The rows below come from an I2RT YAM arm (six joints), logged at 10 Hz.
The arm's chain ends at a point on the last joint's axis. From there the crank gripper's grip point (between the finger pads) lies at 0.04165 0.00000 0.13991 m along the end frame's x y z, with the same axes.
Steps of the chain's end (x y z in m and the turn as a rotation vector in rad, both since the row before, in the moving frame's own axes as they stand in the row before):
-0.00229, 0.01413, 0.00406, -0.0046, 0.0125, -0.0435
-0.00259, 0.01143, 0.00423, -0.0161, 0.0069, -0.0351
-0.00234, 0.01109, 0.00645, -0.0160, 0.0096, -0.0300
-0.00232, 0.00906, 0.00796, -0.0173, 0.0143, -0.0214
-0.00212, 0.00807, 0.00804, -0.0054, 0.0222, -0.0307
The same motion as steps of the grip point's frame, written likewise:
-0.00057, 0.01292, 0.00353, -0.0046, 0.0125, -0.0435
-0.00161, 0.01220, 0.00393, -0.0161, 0.0069, -0.0351
-0.00098, 0.01206, 0.00604, -0.0160, 0.0096, -0.0300
-0.00031, 0.01056, 0.00734, -0.0173, 0.0143, -0.0214
0.00097, 0.00750, 0.00708, -0.0054, 0.0222, -0.0307

